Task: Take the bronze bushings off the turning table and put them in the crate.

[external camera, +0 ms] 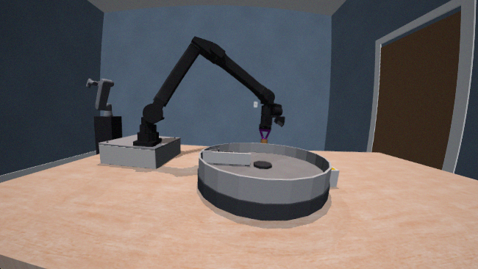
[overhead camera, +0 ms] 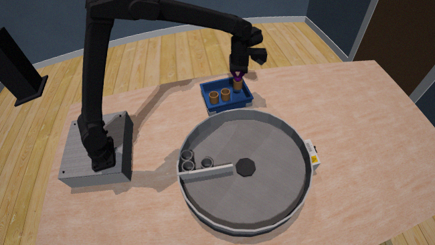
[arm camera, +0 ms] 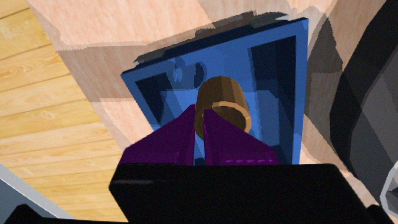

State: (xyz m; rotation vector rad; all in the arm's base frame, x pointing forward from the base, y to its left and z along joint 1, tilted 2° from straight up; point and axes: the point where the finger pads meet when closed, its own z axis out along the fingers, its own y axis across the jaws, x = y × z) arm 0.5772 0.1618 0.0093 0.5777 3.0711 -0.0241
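Now: the blue crate 60 mm behind my hand, 10 mm to the right of it and 60 mm below it. From my hand the other things lie so: turning table: 130 mm behind, 360 mm to the right, 30 mm below.
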